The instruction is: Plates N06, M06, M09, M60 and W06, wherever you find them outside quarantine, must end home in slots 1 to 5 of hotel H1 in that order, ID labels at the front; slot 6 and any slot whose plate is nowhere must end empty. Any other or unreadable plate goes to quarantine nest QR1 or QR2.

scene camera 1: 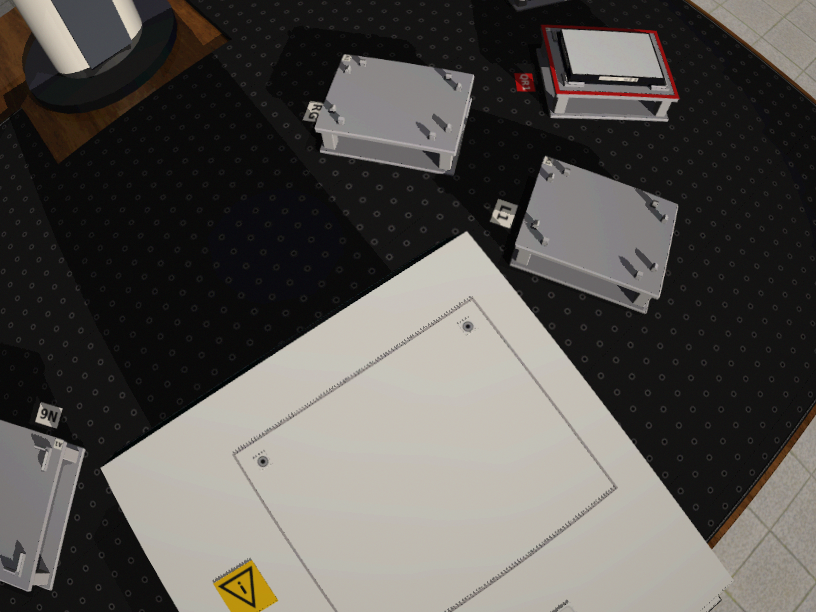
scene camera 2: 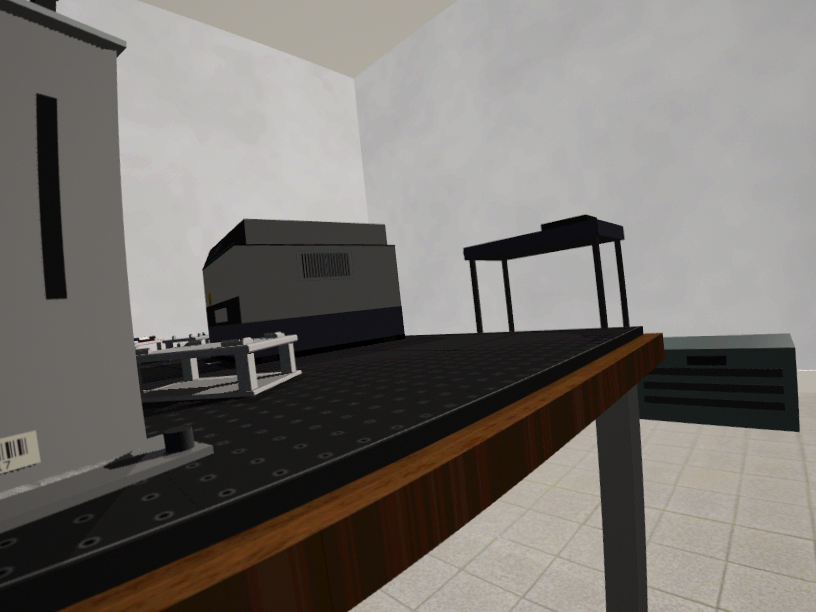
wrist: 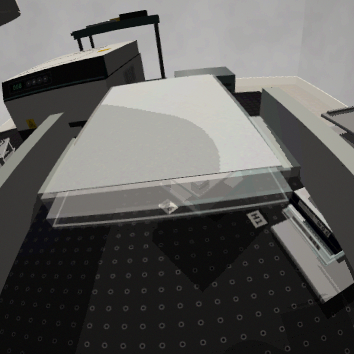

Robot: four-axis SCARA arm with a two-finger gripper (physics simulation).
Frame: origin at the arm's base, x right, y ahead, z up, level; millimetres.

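Seen in the pictures: gripper, between the fingertips: [wrist: 162, 114]; arm's base, origin of its link: [scene camera 1: 101, 49].
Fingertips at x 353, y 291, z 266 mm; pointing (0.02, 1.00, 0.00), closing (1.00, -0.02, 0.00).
Observation:
Offsets run from my fingertips to a thing's top centre. "*": to the spot under its first point.
My gripper [wrist: 162, 114] is shut on a clear plate {dx -1, dy +6, dz +2 mm} [wrist: 165, 132] with a pale top, held level between both fingers in the wrist view. Its near edge shows no readable ID label. The H1 tag {dx +126, dy +113, dz -253 mm} [wrist: 257, 218] lies on the table at the right, beside a pale base with a black plate {dx +200, dy +30, dz -129 mm} [wrist: 314, 214] and a clear-edged plate {dx +200, dy +30, dz -156 mm} [wrist: 312, 241] low above it; their labels are too small to read. A black plate with a white top {dx -819, dy +277, dz -189 mm} [scene camera 1: 612, 54] sits on red-rimmed nest QR1 {dx -819, dy +277, dz -197 mm} [scene camera 1: 570, 90], its label too small to read. The gripper does not show in the scene cameras.
Nests RG {dx -567, dy +154, dz -193 mm} [scene camera 1: 402, 98] and L1 {dx -622, dy +423, dz -193 mm} [scene camera 1: 599, 223] carry no plate. Part of nest N6 {* dx +25, dy +239, dz -203 mm} [scene camera 1: 23, 487] shows at the left. A large white instrument {dx -255, dy +531, dz -1 mm} [scene camera 1: 421, 421] stands in front. A tall grey body {* dx +280, dy +101, dz -125 mm} [scene camera 2: 85, 230] stands near the table edge, with another instrument [scene camera 2: 316, 289] beyond it.

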